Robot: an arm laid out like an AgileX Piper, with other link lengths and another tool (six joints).
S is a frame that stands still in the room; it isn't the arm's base.
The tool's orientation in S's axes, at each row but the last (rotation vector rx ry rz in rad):
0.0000, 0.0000, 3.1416
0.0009, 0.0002, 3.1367
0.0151, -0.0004, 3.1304
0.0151, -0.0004, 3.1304
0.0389, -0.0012, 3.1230
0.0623, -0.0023, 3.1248
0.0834, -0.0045, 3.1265
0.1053, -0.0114, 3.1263
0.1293, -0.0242, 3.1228
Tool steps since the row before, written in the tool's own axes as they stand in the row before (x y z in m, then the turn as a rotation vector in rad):
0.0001, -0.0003, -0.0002, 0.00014, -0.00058, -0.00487
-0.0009, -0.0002, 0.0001, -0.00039, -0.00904, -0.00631
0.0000, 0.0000, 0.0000, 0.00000, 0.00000, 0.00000
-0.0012, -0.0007, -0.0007, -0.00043, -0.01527, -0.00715
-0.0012, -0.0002, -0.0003, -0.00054, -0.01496, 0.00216
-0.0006, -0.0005, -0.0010, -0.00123, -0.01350, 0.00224
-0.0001, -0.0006, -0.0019, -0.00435, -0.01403, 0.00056
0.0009, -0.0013, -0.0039, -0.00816, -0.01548, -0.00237
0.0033, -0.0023, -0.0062, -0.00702, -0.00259, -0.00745
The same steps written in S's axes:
-0.0001, 0.0003, -0.0002, -0.00014, 0.00058, -0.00487
0.0009, 0.0002, 0.0001, 0.00043, 0.00904, -0.00631
0.0000, 0.0000, 0.0000, 0.00000, 0.00000, 0.00000
0.0012, 0.0007, -0.0007, 0.00053, 0.01527, -0.00715
0.0012, 0.0002, -0.0003, 0.00087, 0.01495, 0.00215
0.0006, 0.0005, -0.0010, 0.00154, 0.01347, 0.00220
0.0000, 0.0006, -0.0019, 0.00457, 0.01397, 0.00036
-0.0011, 0.0013, -0.0038, 0.00819, 0.01539, -0.00281
-0.0038, 0.0025, -0.0059, 0.00642, 0.00260, -0.00797

